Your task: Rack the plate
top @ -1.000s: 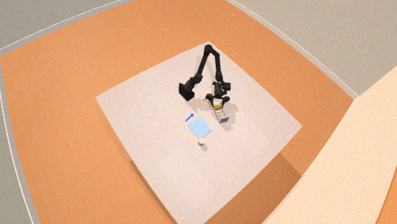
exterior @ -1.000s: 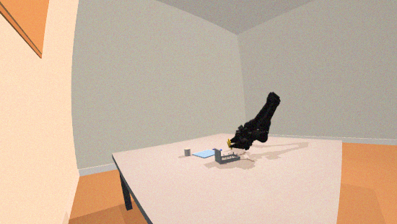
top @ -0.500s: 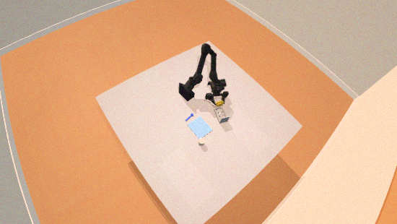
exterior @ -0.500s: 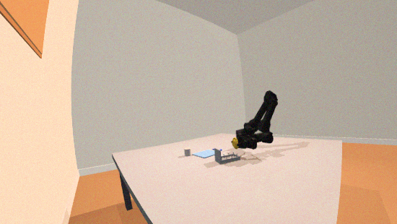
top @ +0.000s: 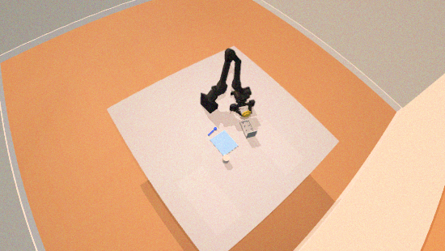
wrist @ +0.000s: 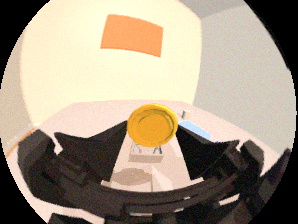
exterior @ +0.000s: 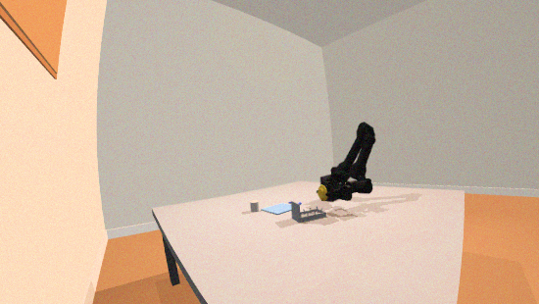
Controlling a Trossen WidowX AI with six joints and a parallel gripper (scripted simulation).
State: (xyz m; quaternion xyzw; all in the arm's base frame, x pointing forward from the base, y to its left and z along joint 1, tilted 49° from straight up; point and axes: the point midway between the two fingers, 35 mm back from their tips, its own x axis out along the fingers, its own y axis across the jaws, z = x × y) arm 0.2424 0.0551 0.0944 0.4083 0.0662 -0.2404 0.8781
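My gripper tip is 6 cm short of the grey dish rack, 3 cm to the left of it and 8 cm above it. Also, from my gripper tip: cup 10 cm ahead, 32 cm to the right, 7 cm below; then plate 1 cm behind; then blue utensil 11 cm behind, 22 cm to the right, 10 cm below.
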